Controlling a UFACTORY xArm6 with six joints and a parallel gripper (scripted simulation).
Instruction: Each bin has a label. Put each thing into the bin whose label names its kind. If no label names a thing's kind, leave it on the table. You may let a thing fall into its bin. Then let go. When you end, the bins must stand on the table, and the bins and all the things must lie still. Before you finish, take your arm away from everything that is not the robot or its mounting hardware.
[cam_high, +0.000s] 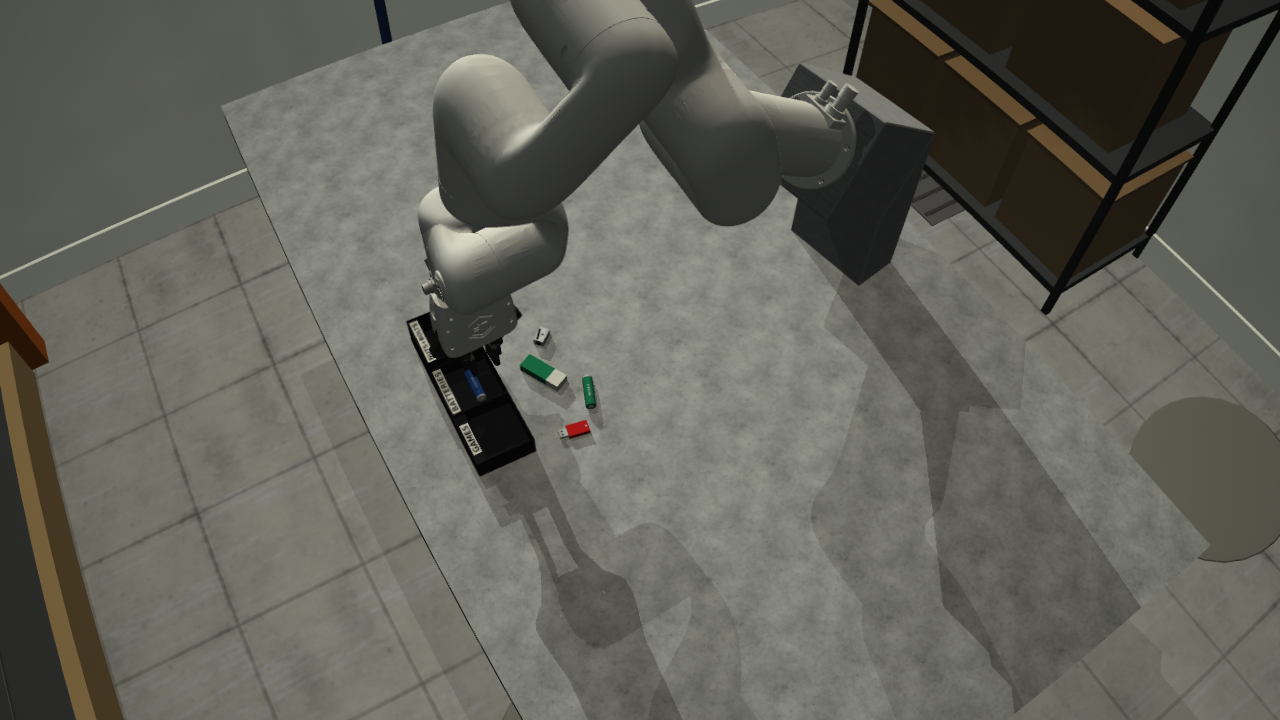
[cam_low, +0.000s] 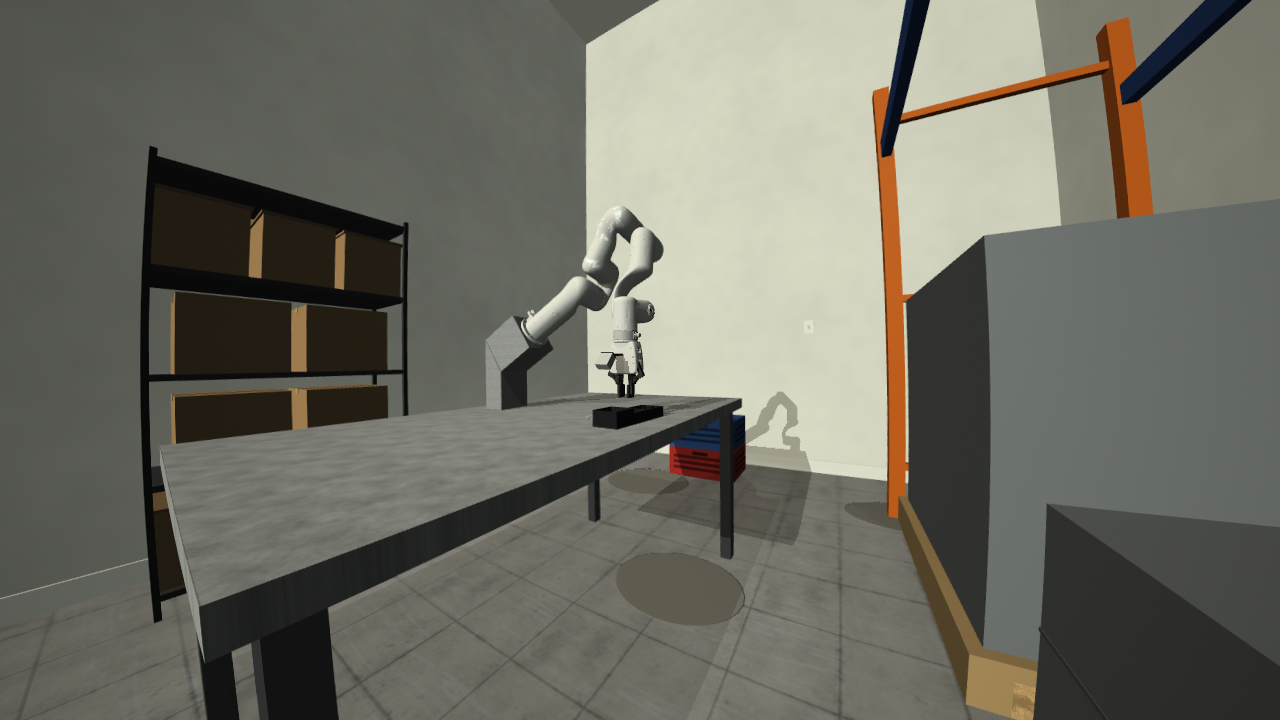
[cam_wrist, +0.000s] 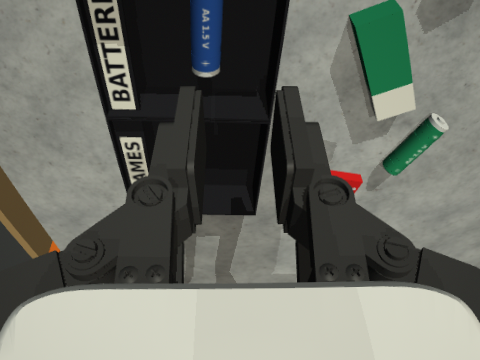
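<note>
Right now my hand is 130 mm past the green battery, 70 mm to the right of it and 80 mm above it. Also, from my hand: blue battery 10 mm ahead, 10 mm to the right, 80 mm below; then black three-compartment bin 20 mm ahead, 10 mm to the right, 70 mm below; then white cartridge 80 mm behind, 10 mm to the left, 80 mm below.
</note>
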